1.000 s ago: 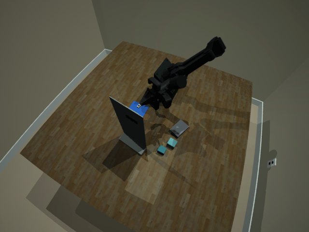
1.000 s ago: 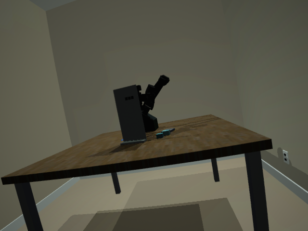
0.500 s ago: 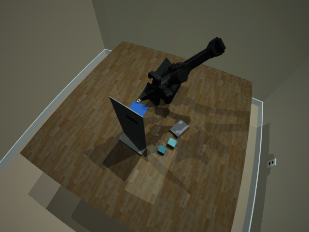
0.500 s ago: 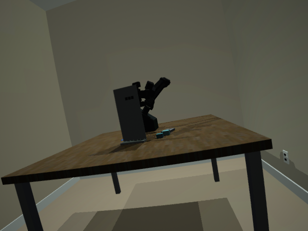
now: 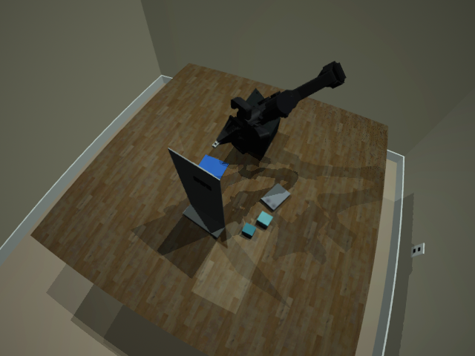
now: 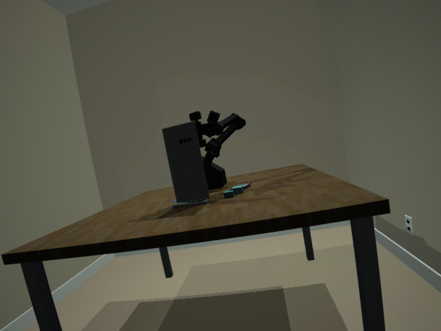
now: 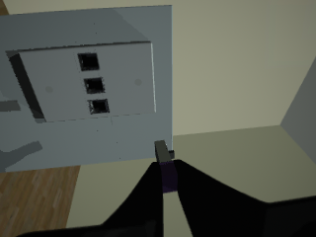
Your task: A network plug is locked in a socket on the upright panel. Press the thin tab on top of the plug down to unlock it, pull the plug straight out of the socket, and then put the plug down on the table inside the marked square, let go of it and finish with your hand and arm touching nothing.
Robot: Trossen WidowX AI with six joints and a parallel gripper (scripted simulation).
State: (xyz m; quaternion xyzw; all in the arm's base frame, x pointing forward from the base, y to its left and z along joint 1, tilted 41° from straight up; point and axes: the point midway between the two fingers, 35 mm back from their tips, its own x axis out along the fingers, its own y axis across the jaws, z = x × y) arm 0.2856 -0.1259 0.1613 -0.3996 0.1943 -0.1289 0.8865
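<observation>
The blue marked square is 350 mm below my gripper tip, 100 mm to the right of it and 100 mm behind it. Also, from my gripper tip: upright panel: 180 mm below, 110 mm ahead, 10 mm to the right; then flat grey tile: 340 mm below, 200 mm to the left, 80 mm behind; then network plug: right at my gripper tip.
</observation>
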